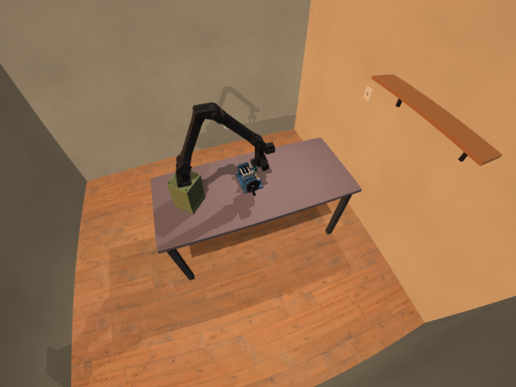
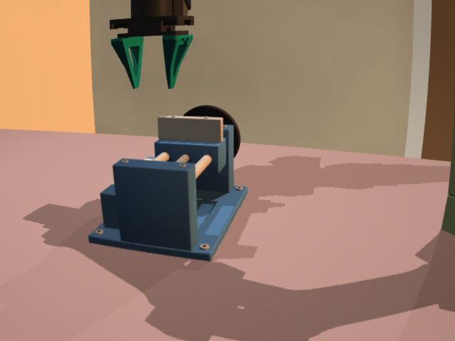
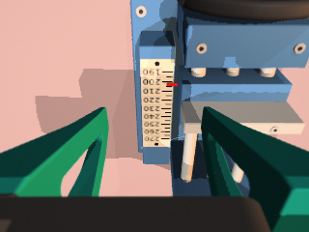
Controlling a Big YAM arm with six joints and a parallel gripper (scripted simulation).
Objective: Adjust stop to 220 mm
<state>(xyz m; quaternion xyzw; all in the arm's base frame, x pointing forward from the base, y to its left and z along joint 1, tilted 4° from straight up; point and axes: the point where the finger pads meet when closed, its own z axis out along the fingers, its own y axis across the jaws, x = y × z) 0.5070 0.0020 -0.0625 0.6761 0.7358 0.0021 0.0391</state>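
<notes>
Right now my hand is 70 mm past the black crank handle, 80 mm to the left of it and 120 mm above it. The rest, counted from my hand: grey stop plate (50 mm behind, 30 mm to the left, 70 mm below).
</notes>
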